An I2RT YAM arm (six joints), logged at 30 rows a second.
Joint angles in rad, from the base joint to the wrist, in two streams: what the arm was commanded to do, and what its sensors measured. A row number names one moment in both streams.
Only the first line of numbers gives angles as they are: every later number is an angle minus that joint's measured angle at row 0.
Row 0, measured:
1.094 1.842 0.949 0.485 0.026 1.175
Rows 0 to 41, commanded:
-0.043 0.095 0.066 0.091 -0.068 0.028
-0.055 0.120 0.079 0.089 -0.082 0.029
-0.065 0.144 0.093 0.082 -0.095 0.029
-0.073 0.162 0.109 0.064 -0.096 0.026
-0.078 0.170 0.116 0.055 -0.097 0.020
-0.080 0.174 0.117 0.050 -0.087 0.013
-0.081 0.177 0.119 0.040 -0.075 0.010
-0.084 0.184 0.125 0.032 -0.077 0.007
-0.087 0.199 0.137 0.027 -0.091 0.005
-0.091 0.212 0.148 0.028 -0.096 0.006
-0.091 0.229 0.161 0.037 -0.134 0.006
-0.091 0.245 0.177 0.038 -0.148 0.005
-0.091 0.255 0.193 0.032 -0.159 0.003
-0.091 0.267 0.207 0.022 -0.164 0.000
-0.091 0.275 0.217 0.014 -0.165 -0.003
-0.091 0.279 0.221 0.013 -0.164 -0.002
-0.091 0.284 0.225 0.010 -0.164 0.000
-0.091 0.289 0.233 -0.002 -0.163 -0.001
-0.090 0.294 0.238 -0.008 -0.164 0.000
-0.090 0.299 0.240 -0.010 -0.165 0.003
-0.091 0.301 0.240 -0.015 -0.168 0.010
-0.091 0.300 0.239 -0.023 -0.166 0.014
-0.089 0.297 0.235 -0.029 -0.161 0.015
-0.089 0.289 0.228 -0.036 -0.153 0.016
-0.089 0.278 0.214 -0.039 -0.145 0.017
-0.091 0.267 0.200 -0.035 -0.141 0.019
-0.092 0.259 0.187 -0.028 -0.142 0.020
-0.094 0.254 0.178 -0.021 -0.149 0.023
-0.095 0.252 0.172 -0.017 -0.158 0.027
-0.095 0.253 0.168 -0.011 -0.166 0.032
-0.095 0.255 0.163 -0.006 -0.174 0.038
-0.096 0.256 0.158 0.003 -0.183 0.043
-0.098 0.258 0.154 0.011 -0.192 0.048
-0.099 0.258 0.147 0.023 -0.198 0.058
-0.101 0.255 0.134 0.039 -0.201 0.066
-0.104 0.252 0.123 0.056 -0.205 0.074
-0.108 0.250 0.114 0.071 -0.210 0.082
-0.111 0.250 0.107 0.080 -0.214 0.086
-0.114 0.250 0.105 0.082 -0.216 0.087
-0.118 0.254 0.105 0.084 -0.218 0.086
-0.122 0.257 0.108 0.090 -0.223 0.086
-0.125 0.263 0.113 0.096 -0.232 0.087
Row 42, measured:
-0.112 0.265 0.130 0.106 -0.209 0.055
